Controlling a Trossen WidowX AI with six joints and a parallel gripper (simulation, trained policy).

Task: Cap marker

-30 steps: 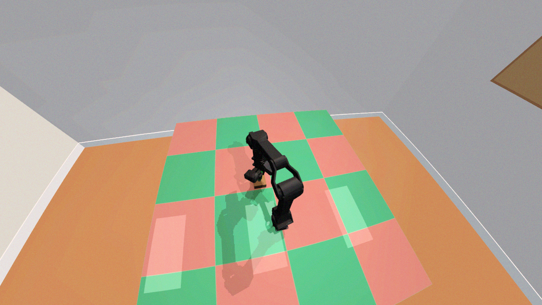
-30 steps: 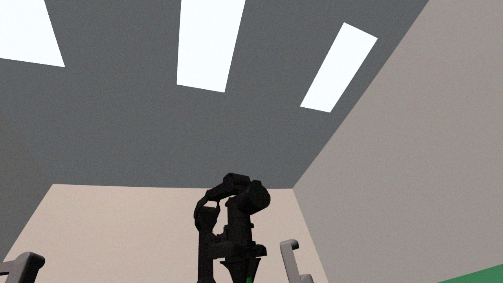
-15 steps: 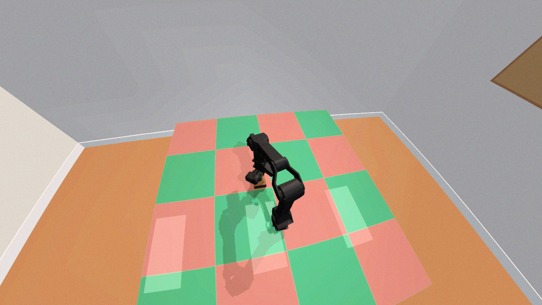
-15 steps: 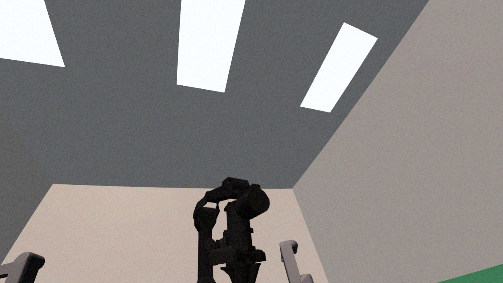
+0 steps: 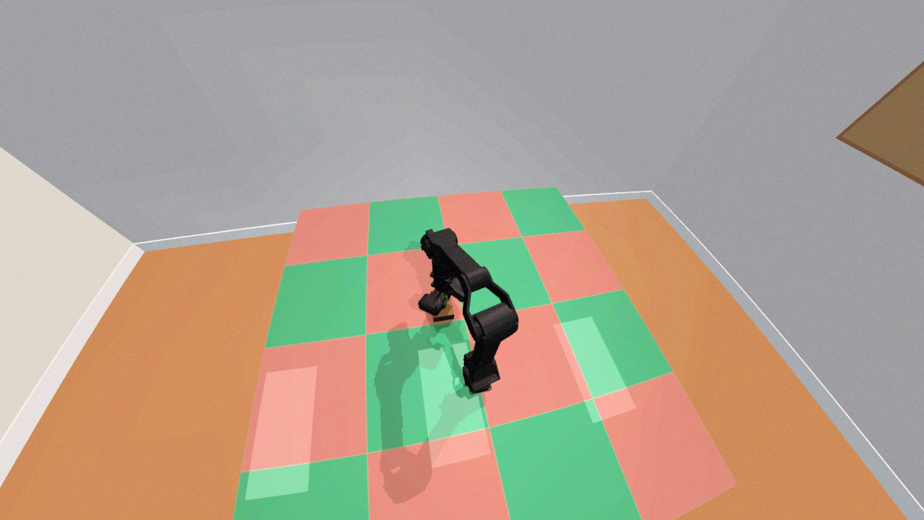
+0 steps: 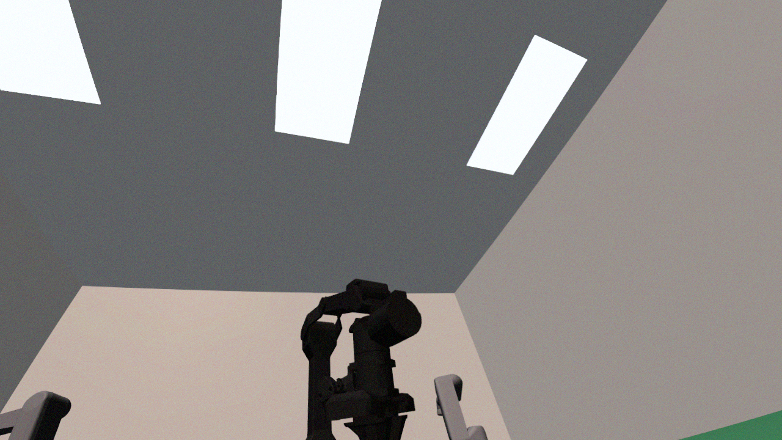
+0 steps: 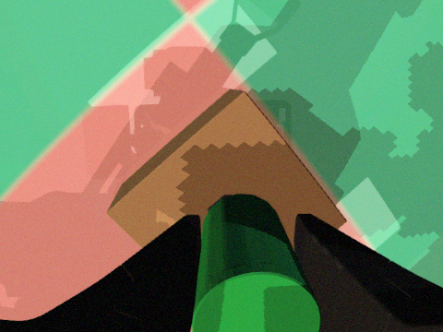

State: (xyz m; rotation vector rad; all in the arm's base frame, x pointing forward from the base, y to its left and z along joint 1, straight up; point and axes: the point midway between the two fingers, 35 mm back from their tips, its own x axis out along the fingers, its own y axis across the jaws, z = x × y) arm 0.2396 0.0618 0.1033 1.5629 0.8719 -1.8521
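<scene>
My gripper tip is 10 mm to the right of the green marker and 10 mm short of it. From my gripper tip the other things lie so: brown holder block (50 mm below, 10 mm to the left, 10 mm ahead); then green cap (10 mm to the left, 10 mm ahead, 10 mm above).
</scene>
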